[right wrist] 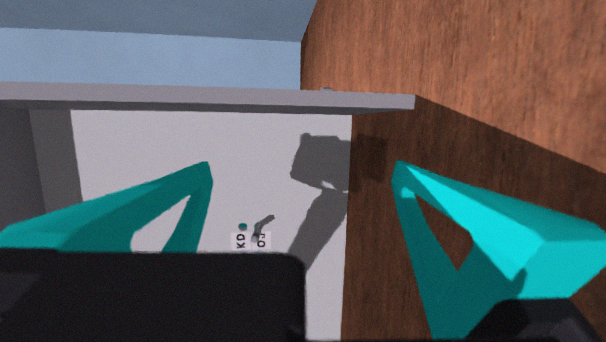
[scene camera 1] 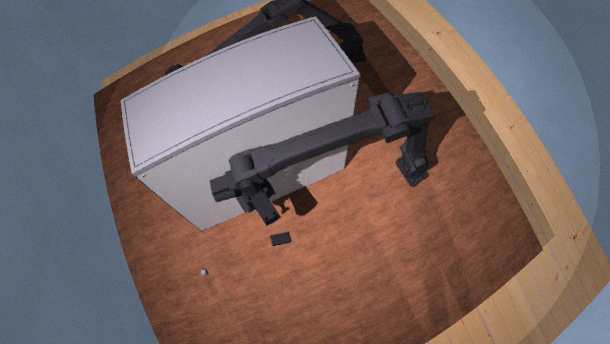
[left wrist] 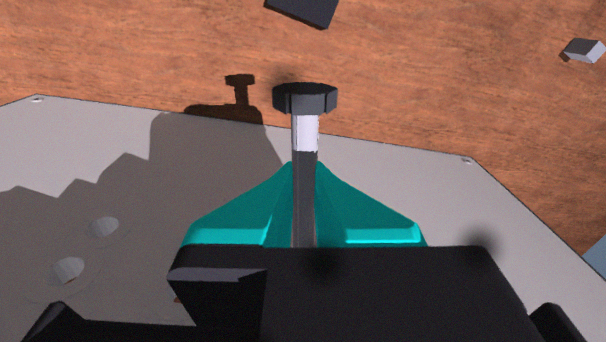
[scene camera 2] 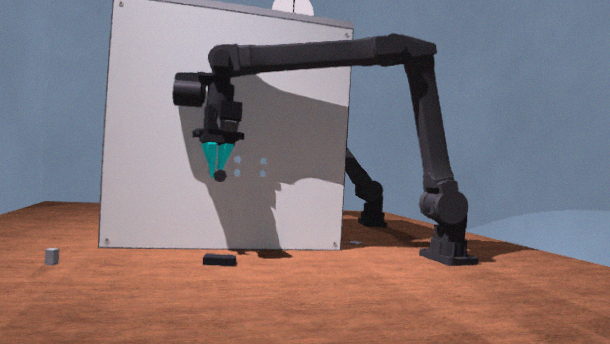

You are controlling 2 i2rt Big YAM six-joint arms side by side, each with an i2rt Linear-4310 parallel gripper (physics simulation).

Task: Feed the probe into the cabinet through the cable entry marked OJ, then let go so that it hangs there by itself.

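Places are measured from the left arm's base along level axes (x ahead, y left, z up), in centimetres.
Pixels of known places: left gripper, fingertip midpoint: (left wrist: 303, 171) (scene camera 2: 215, 177); right gripper, fingertip midpoint: (right wrist: 302, 171); left arm's base, origin of the base link: (scene camera 1: 411, 169) (scene camera 2: 447, 259); right arm's base, origin of the base link: (scene camera 1: 352, 52) (scene camera 2: 372, 224).
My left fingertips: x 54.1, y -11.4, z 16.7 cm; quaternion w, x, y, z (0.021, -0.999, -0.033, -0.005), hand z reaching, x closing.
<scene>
Ahead of a thing's pixels: the offset from my left fingertips to its middle. "spot": to the spot under its first point.
The white cabinet (scene camera 1: 240, 85) (scene camera 2: 150, 60) (left wrist: 425, 190) (right wrist: 150, 135) stands upright. My left gripper (scene camera 2: 216, 171) (left wrist: 303, 171) is shut on the grey probe {dz +1.1, dx +0.3, dy -6.0 cm} (left wrist: 305, 132), close to the cabinet's entry side; the probe's dark knob {spot: dz +0.7, dx -0.3, dy +4.6 cm} (scene camera 2: 220, 175) (left wrist: 305, 100) points away from the panel. In the right wrist view the probe's thin end {spot: dz -0.8, dx +1.5, dy -6.7 cm} (right wrist: 269, 219) sticks out of the inner face beside the label OJ {spot: dz +0.8, dx -3.0, dy -6.3 cm} (right wrist: 261, 241). The label KD (right wrist: 240, 241) is next to it, by a hole showing teal. My right gripper (right wrist: 302, 171) is open and empty, at the cabinet's open side.
A dark block {dz -15.9, dx -0.4, dy +8.8 cm} (scene camera 1: 280, 238) (scene camera 2: 219, 259) (left wrist: 305, 11) lies on the table in front of the cabinet. A small grey block {dz -15.3, dx +29.8, dy +7.3 cm} (scene camera 1: 203, 272) (scene camera 2: 51, 256) (left wrist: 584, 50) lies farther off. My right arm (scene camera 1: 352, 42) (scene camera 2: 370, 192) is partly hidden behind the cabinet. Its shadow falls on the inner face.
</scene>
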